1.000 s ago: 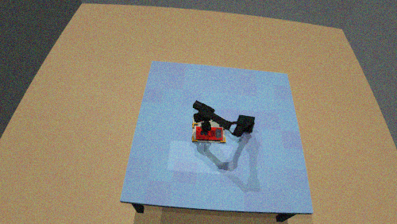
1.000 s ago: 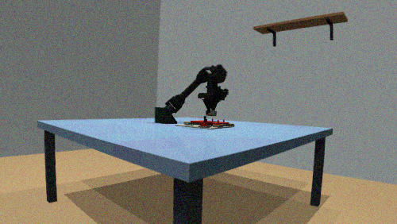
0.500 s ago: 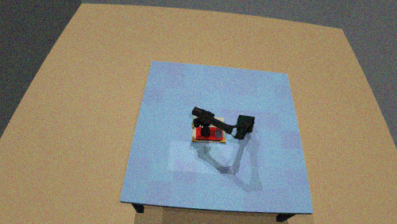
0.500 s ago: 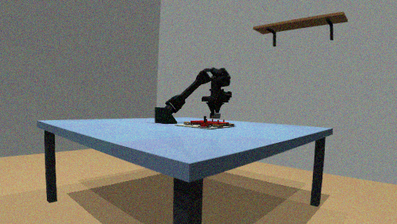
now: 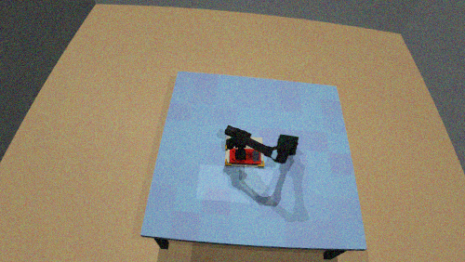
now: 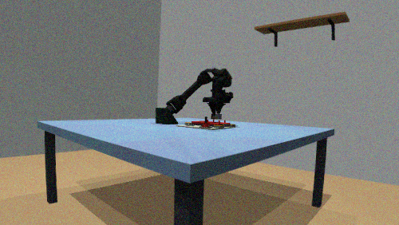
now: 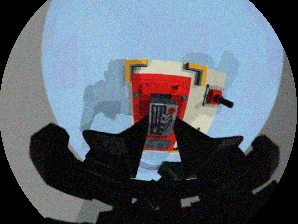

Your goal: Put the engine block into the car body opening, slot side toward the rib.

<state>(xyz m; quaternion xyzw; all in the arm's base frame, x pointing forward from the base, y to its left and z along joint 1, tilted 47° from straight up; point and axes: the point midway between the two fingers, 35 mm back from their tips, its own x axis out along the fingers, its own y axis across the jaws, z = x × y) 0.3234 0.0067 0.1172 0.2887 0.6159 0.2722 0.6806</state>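
Now: the engine block 1 cm below my gripper tip.
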